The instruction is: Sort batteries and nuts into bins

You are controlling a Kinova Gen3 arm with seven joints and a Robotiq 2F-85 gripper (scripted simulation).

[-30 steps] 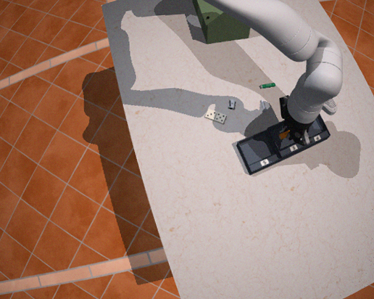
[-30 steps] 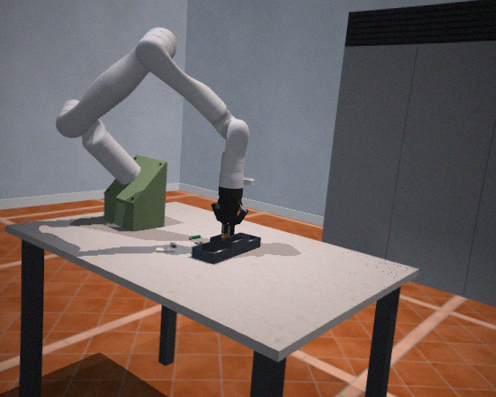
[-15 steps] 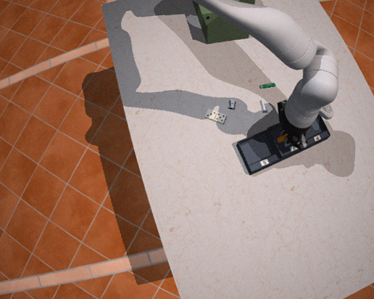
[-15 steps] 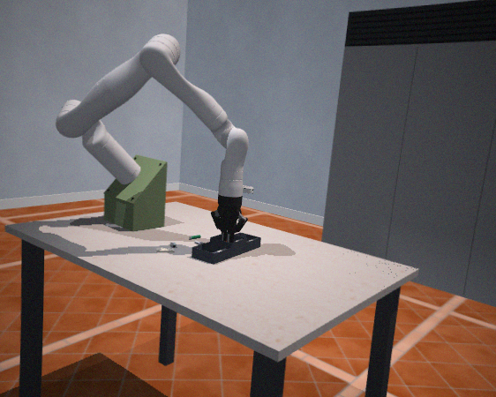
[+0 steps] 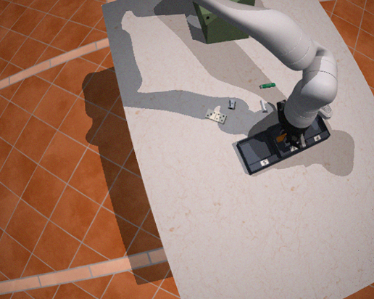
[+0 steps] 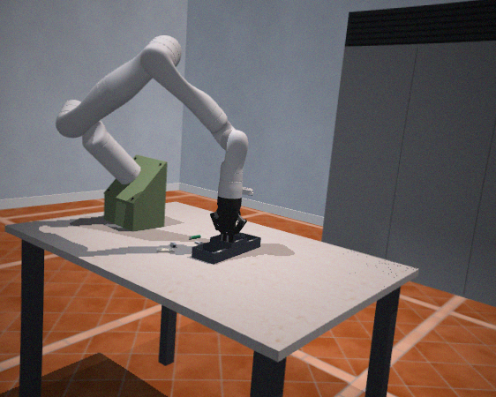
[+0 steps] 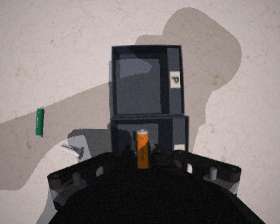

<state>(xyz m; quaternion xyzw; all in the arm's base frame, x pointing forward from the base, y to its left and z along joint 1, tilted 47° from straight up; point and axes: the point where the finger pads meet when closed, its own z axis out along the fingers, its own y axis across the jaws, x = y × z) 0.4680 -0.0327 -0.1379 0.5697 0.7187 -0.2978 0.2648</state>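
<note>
The bin tray is 10 mm ahead of my hand and 10 mm below it. The rest, counted from my hand: green battery: 160 mm behind, 30 mm below; bolt: 90 mm behind, 30 mm to the right, 30 mm below; orange battery: 20 mm below.
</note>
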